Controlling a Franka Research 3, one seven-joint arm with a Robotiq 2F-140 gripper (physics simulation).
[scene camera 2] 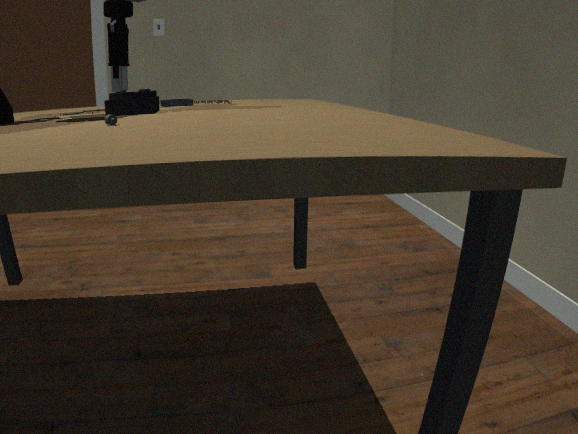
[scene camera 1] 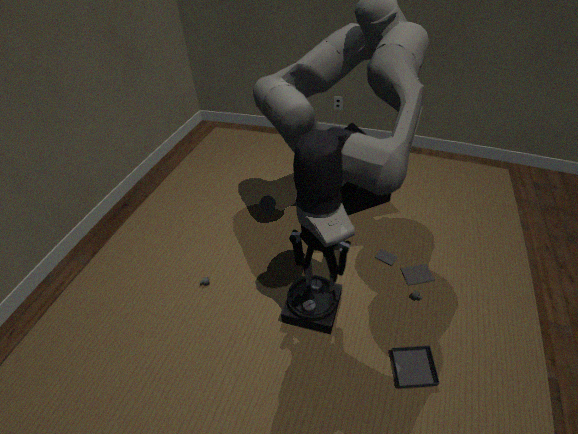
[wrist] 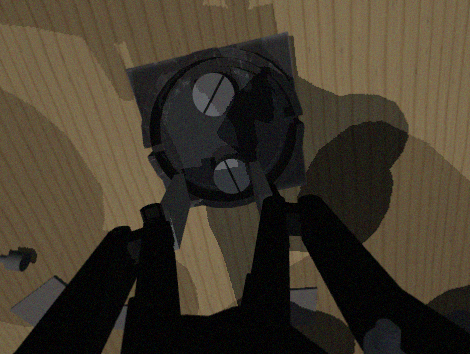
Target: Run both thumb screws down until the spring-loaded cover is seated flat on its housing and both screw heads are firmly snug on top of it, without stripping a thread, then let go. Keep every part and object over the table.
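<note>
The dark square housing (scene camera 1: 306, 322) (scene camera 2: 132, 103) (wrist: 144, 82) stands on the table with the round dark cover (scene camera 1: 325, 301) (wrist: 187, 135) on it. Two slotted screw heads show on the cover. One screw head (scene camera 1: 309, 304) (wrist: 213, 94) is clear of the fingers and looks larger in the wrist view. The other screw head (scene camera 1: 315, 284) (wrist: 231, 176) lies between my fingertips as seen from the wrist. My gripper (scene camera 1: 321, 284) (scene camera 2: 120, 88) (wrist: 219, 183) is partly open, pointing down, its tips apart on either side of that head with nothing gripped. Whether the cover sits flat is too dark to tell.
A shallow tray (scene camera 1: 416, 385) (scene camera 2: 177, 102) lies at the front right in scene camera 1. A small plate (scene camera 1: 386, 257), a larger plate (scene camera 1: 417, 274) and a small grey part (scene camera 1: 415, 296) lie right of the housing. Another small part (scene camera 1: 205, 282) lies to its left.
</note>
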